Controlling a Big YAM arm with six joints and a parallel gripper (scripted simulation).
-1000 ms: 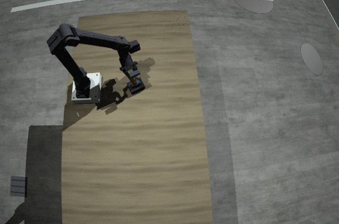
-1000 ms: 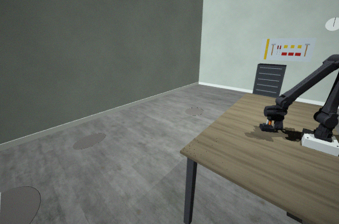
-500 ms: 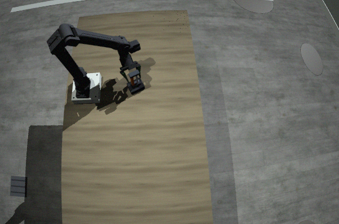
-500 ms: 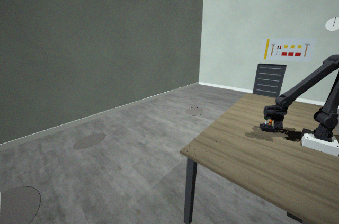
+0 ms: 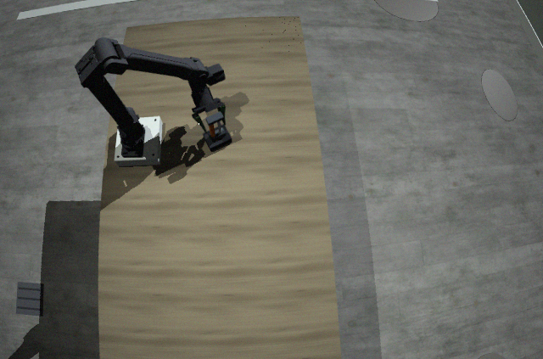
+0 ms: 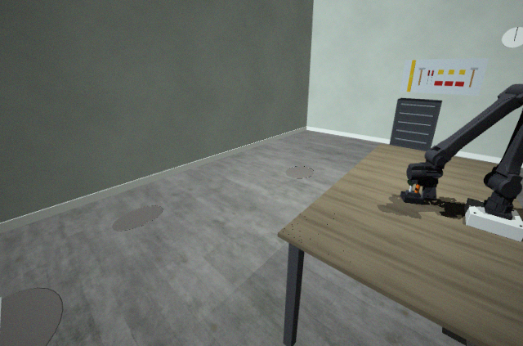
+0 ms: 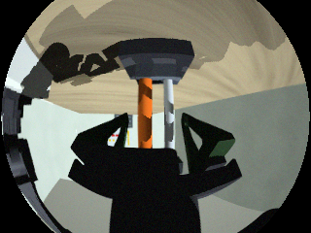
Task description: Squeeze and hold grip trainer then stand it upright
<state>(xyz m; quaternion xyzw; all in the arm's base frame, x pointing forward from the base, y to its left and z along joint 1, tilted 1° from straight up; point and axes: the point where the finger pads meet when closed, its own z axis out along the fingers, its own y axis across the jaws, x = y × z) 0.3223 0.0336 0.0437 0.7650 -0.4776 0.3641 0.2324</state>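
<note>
Now: the thin bar 2 cm ahead of my hand and 1 cm to the left of it.
</note>
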